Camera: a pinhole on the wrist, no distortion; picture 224 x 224 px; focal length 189.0 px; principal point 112.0 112.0 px. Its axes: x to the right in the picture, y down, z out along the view. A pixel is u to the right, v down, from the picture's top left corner.
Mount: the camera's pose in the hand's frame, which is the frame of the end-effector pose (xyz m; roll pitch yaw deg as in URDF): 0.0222 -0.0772 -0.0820 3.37 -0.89 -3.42
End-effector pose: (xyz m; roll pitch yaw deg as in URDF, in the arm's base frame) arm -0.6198 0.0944 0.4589 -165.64 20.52 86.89
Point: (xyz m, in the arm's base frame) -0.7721 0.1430 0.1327
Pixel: 176.3 126.6
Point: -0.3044 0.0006 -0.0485
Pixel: outside the picture
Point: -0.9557 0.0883 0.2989
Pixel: 128.3 4.2
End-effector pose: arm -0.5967 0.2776 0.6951 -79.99 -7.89 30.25
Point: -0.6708 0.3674 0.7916
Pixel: 90.4 122.1
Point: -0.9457 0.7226 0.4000
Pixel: outside the picture
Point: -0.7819 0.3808 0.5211
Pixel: outside the picture
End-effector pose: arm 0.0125 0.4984 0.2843 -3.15 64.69 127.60
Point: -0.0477 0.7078 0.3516
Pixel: 117.8 113.9
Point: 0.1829 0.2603 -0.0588
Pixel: behind the camera
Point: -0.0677 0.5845 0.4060
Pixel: 45.8 182.7
